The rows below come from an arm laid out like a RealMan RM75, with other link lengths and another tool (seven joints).
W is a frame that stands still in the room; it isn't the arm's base.
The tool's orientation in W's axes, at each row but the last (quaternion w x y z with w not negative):
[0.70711 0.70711 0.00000 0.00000]
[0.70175 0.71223 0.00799 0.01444]
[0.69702 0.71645 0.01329 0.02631]
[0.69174 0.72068 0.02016 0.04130]
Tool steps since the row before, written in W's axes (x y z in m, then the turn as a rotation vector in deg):
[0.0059 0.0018 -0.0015 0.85 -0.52 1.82]
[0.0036 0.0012 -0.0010 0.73 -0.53 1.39]
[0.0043 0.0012 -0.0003 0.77 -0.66 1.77]
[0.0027 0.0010 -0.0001 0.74 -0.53 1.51]
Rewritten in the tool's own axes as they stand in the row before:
[0.0059 -0.0015 -0.0018 0.85 1.82 0.52]
[0.0036 -0.0010 -0.0011 0.73 1.39 0.53]
[0.0044 -0.0004 -0.0009 0.77 1.77 0.65]
[0.0028 -0.0002 -0.0008 0.74 1.51 0.53]

